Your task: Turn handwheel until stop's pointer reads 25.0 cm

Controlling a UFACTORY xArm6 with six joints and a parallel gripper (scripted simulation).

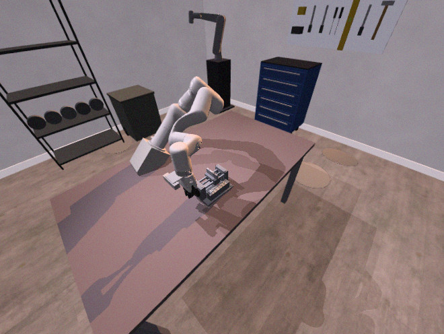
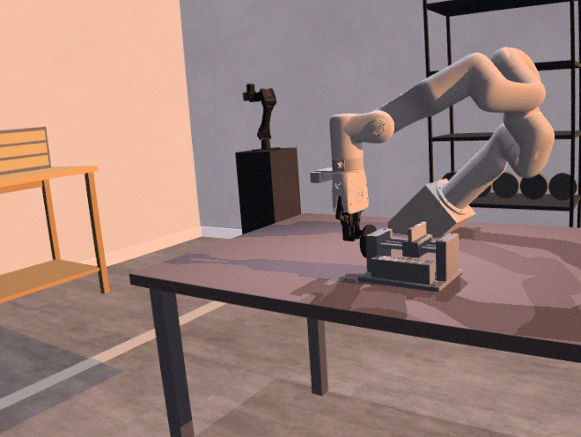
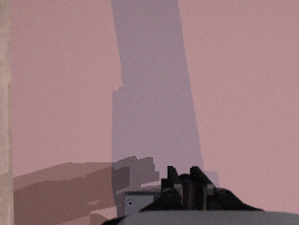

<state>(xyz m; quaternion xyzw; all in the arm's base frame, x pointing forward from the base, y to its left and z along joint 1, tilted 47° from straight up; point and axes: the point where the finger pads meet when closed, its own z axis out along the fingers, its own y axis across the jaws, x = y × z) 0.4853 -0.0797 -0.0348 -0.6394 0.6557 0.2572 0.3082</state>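
My hand is 170 mm to the right of the sliding stop block, 10 mm past it and 10 mm above it. Also, from my hand: black handwheel 20 mm to the left, 10 mm below.
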